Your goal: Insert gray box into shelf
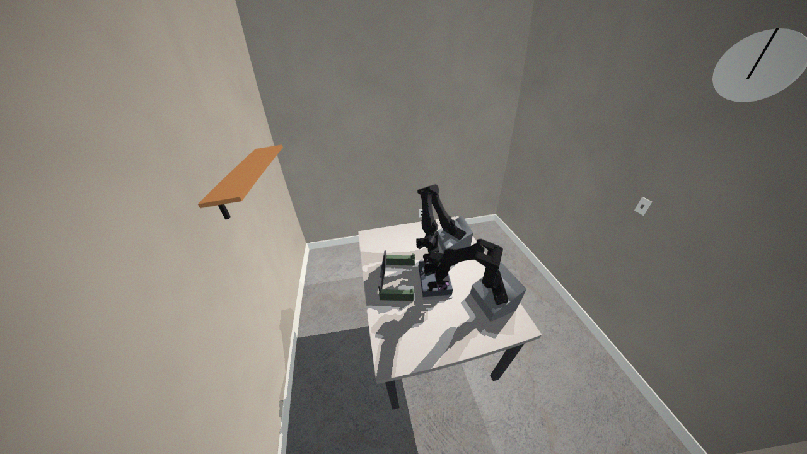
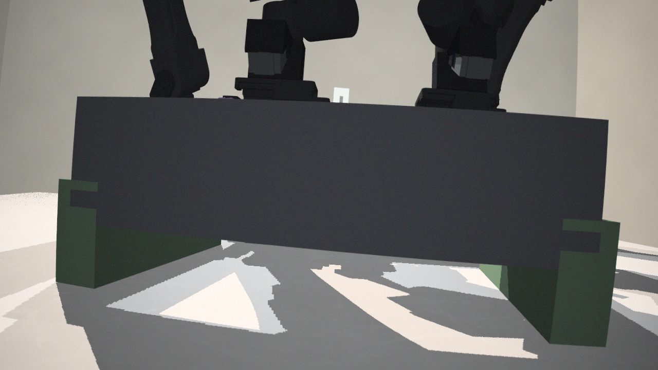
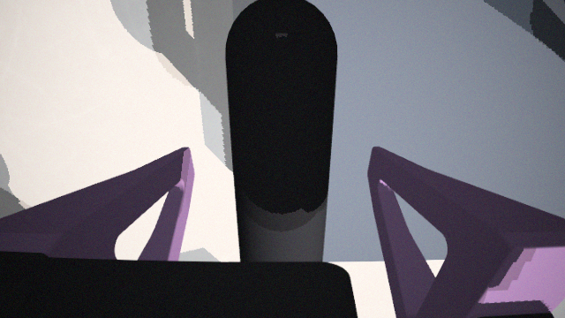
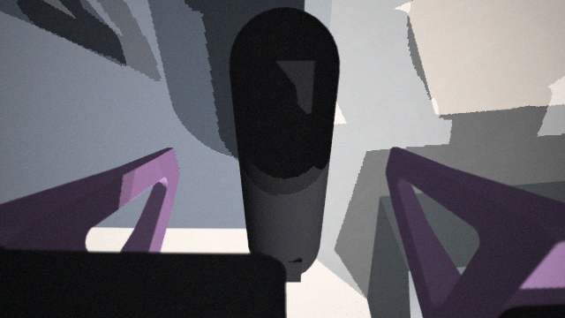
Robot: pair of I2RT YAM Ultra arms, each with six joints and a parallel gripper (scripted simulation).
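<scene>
The gray box is 30 mm behind my left hand, 120 mm to the right of it and 50 mm below it. Also, from my left hand: dark panel 280 mm ahead, 230 mm to the right, 30 mm below.
Right now the gray box is 3 cm ahead of my right hand, 12 cm to the left of it and 5 cm below it. From my right hand the other things lie so: dark panel: 34 cm ahead, 3 cm below.
</scene>
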